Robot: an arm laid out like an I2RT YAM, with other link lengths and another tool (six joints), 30 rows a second.
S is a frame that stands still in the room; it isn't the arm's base.
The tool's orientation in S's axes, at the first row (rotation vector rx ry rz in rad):
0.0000, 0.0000, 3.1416
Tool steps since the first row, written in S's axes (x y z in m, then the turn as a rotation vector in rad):
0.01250, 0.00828, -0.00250, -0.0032, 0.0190, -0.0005
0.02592, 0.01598, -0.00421, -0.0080, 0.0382, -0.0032
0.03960, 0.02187, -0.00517, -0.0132, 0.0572, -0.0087
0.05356, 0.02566, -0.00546, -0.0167, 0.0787, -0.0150
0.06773, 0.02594, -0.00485, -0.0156, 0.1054, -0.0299
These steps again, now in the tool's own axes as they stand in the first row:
-0.01250, -0.00828, -0.00250, 0.0032, -0.0190, -0.0005
-0.02592, -0.01598, -0.00421, 0.0080, -0.0382, -0.0032
-0.03960, -0.02187, -0.00517, 0.0132, -0.0572, -0.0087
-0.05356, -0.02566, -0.00546, 0.0167, -0.0787, -0.0150
-0.06773, -0.02594, -0.00485, 0.0156, -0.1054, -0.0299

